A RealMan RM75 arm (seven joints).
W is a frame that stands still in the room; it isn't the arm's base.
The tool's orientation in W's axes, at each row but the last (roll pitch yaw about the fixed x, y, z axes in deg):
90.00, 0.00, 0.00
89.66, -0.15, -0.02
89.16, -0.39, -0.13
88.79, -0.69, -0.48
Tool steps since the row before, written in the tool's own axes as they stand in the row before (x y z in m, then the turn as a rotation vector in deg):
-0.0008, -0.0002, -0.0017, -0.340, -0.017, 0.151
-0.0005, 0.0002, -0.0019, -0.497, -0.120, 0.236
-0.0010, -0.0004, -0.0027, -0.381, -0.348, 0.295
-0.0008, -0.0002, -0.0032, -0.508, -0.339, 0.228
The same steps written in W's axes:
-0.0008, 0.0017, -0.0002, -0.340, -0.151, -0.017
-0.0005, 0.0019, 0.0002, -0.497, -0.237, -0.120
-0.0010, 0.0027, -0.0004, -0.379, -0.299, -0.346
-0.0008, 0.0032, -0.0003, -0.506, -0.231, -0.340

